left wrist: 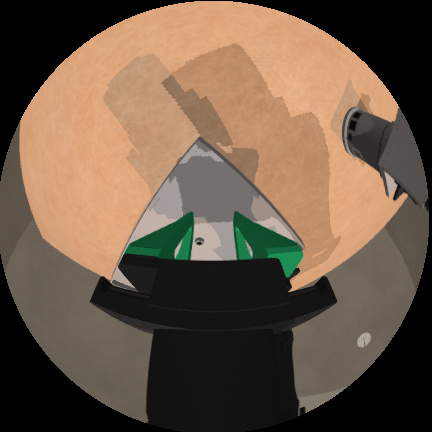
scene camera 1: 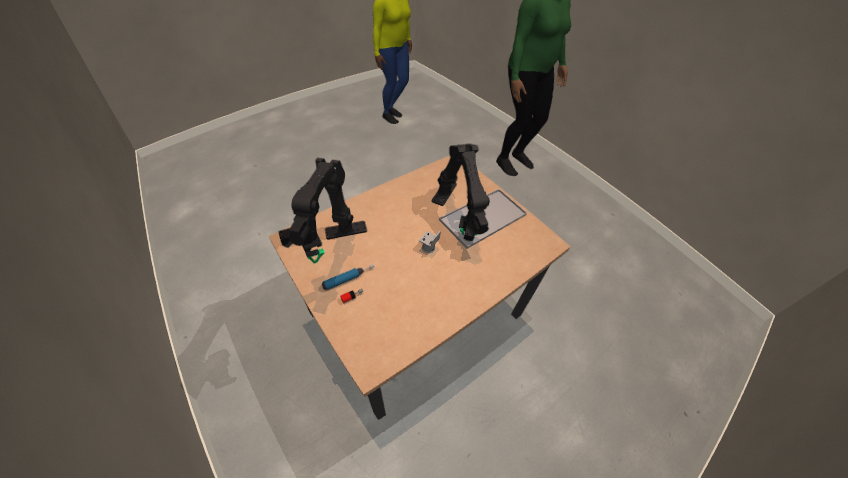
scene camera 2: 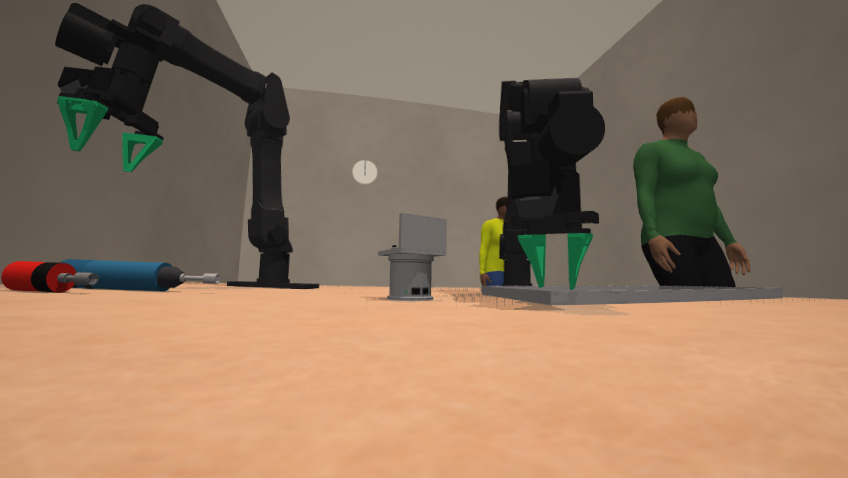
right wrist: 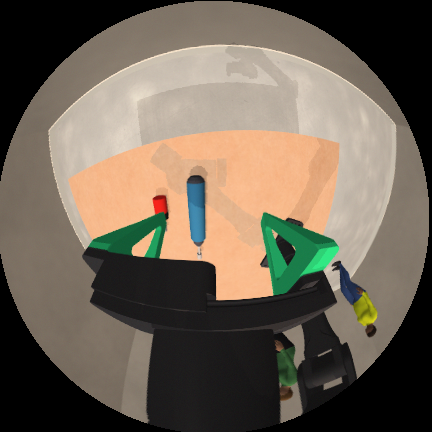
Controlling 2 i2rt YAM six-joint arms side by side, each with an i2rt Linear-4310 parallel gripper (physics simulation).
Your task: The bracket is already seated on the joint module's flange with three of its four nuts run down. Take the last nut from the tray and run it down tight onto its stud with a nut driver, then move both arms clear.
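Frame: origin at the left arm's base, x back, y left, z down, level; millimetres.
Where they show: left gripper, between the fingertips: [left wrist: 213, 216] [scene camera 2: 556, 288]; right gripper, between the fingertips: [scene camera 1: 311, 254] [scene camera 2: 103, 162] [right wrist: 213, 216]; left arm's base, origin of its link: [scene camera 1: 444, 192]; right arm's base, origin of its link: [scene camera 1: 346, 230] [scene camera 2: 273, 287] [right wrist: 280, 244].
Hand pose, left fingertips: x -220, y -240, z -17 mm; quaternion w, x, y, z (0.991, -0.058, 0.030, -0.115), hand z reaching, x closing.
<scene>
Each offset is from my left fingertips to the top centre of the thing. "spot": to the spot under its first point.
The nut @(dx -5, dy +54, dz +8 mm) [left wrist: 199, 241] lies on the tray @(dx -32, dy +171, dz +1 mm) [scene camera 1: 501, 207] [scene camera 2: 653, 293] [left wrist: 210, 175], between the fingertips of my left gripper [scene camera 2: 557, 286] [left wrist: 213, 216]. This gripper is partly open, pointing down low over the tray's near corner, and holds nothing. The grey bracket [scene camera 1: 426, 238] [scene camera 2: 422, 234] [left wrist: 410, 150] sits on the upright joint module @(dx +136, dy -145, dz -57 mm) [scene camera 2: 409, 276] [left wrist: 367, 137]; its nuts are too small to count. My right gripper [scene camera 2: 102, 160] [right wrist: 213, 216] is wide open and empty, high above the table. The blue nut driver @(spot: dx +377, dy -493, dz -20 mm) [scene camera 1: 342, 278] [scene camera 2: 124, 274] [right wrist: 196, 210] lies on the table.
A shorter red driver @(dx +306, dy -531, dz -17 mm) [scene camera 1: 347, 296] [scene camera 2: 17, 276] [right wrist: 160, 205] lies beside the blue one, near the table's left edge in scene camera 1. The joint module stands between the drivers and the tray. Two people, in yellow [scene camera 1: 393, 23] and green [scene camera 1: 540, 38], stand beyond the table.
</scene>
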